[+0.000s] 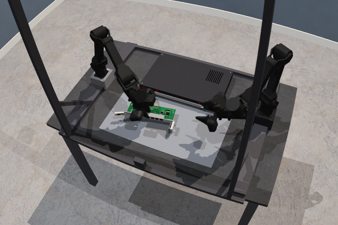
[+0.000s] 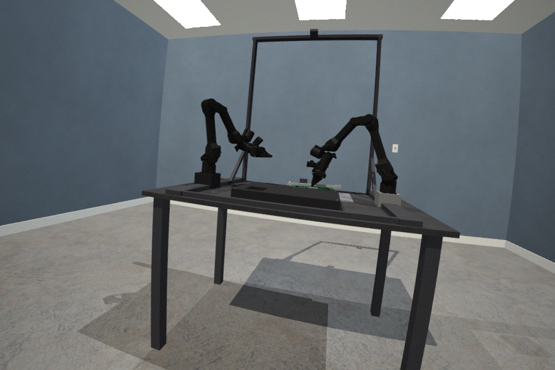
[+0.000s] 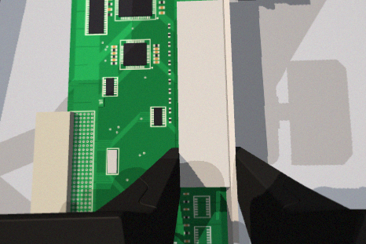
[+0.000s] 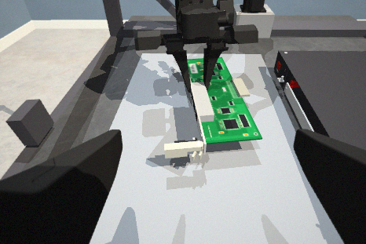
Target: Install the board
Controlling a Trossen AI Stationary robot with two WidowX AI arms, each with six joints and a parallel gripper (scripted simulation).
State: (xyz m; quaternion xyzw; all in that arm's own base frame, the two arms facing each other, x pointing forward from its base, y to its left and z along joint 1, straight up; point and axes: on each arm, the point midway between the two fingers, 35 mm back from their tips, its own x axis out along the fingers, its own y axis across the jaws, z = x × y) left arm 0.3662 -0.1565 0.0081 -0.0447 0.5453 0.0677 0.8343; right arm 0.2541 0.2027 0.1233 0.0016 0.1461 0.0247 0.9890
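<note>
The pale grey mat is 90 mm to the right of my left hand and 80 mm below it. Round my left hand: green board 30 mm below, 10 mm to the right, 10 mm behind; then black enclosure 280 mm ahead, 110 mm to the right, 40 mm below.
</note>
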